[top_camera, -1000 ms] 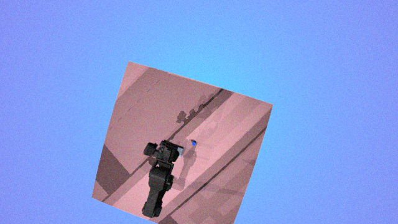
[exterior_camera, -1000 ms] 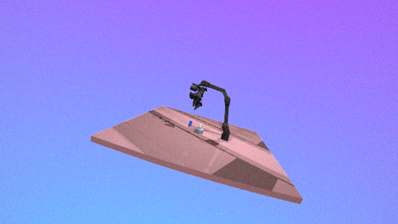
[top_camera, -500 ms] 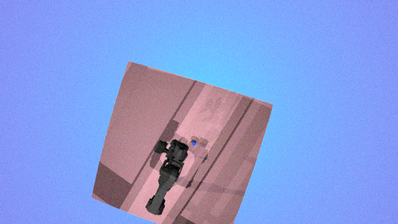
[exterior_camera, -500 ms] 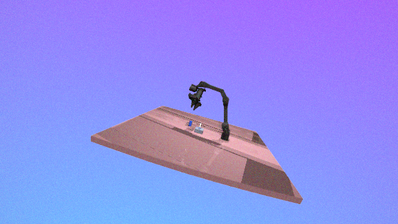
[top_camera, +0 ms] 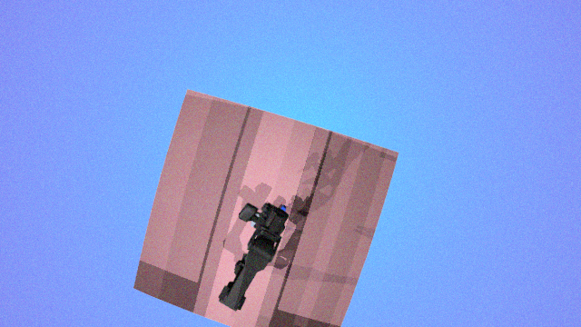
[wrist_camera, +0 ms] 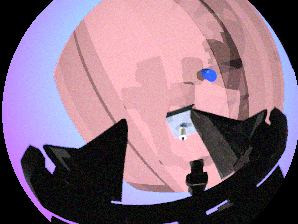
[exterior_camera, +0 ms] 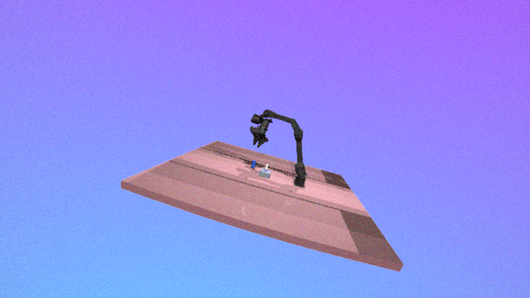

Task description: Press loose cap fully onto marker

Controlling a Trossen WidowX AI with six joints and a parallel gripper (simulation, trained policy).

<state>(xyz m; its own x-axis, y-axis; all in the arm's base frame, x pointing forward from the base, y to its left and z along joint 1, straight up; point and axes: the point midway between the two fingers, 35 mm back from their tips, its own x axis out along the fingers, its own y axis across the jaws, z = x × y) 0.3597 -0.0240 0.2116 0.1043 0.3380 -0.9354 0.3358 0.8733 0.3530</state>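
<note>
My gripper tip is now 15 cm above the blue cap and 10 cm to the left of it. From my gripper tip the other things lie so: grey holder block (16 cm below, 11 cm behind, 1 cm to the left).
</note>
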